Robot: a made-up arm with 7 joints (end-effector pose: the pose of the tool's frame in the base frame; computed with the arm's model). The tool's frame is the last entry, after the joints. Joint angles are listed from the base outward.
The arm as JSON. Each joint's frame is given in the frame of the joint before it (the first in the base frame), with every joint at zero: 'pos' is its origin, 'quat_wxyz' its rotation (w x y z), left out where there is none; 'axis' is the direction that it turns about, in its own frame. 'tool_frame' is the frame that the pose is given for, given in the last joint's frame.
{
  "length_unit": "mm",
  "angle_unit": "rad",
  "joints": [
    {
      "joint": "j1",
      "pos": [
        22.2,
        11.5,
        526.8
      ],
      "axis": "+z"
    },
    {
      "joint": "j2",
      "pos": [
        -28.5,
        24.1,
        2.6
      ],
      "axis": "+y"
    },
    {
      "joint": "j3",
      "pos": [
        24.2,
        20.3,
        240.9
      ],
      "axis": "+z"
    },
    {
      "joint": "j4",
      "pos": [
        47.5,
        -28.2,
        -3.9
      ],
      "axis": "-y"
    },
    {
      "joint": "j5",
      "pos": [
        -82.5,
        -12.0,
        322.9
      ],
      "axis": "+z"
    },
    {
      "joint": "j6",
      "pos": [
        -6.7,
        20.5,
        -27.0
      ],
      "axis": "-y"
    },
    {
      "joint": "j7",
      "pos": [
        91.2,
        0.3,
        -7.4
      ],
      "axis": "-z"
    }
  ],
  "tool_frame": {
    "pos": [
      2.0,
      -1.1,
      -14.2
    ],
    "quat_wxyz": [
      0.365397,
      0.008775,
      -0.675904,
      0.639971
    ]
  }
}
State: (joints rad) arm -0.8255 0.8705 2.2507 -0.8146 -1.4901 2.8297 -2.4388
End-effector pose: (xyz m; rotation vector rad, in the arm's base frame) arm 0.3533 -0.0367 0.9965 0.5411 -0.7890 -1.8049
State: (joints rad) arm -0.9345 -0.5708 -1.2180 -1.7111 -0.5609 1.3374 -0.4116
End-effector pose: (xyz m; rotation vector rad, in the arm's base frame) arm -0.3013 -0.1815 0.7905 -0.9943 -1.0489 0.1907
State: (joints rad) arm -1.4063 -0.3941 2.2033 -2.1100 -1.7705 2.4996 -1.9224
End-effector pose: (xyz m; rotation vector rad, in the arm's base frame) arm 0.3182 0.3312 0.5256 -1.2370 -1.9871 -0.6860
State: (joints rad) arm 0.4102 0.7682 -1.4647 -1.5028 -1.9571 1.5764 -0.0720
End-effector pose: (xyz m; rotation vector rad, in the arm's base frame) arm 0.3701 -0.2634 0.7624 -0.0680 1.4379 1.5828
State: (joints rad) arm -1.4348 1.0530 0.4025 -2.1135 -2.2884 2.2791 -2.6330
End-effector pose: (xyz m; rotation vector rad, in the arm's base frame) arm 0.2308 -0.1870 0.2261 -2.0894 -0.4112 -0.2689
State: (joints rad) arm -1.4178 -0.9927 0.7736 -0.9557 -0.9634 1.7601 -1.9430
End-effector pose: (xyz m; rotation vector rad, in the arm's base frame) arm 0.2282 0.3558 1.0424 0.3196 0.9341 2.2055
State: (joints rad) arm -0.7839 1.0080 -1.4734 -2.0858 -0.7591 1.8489 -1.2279
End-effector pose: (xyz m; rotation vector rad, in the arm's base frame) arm -0.1819 -0.3220 0.5462 0.8627 -0.7775 0.1421
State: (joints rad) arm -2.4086 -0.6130 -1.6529 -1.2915 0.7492 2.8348 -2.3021
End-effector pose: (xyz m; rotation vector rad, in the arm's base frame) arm 0.1153 0.4737 0.8788 -0.5457 0.9791 0.2605
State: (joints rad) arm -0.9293 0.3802 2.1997 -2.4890 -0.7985 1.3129 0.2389
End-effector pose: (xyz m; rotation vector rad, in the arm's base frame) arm 0.1952 0.3287 0.5358 -0.9004 0.3522 -2.9125
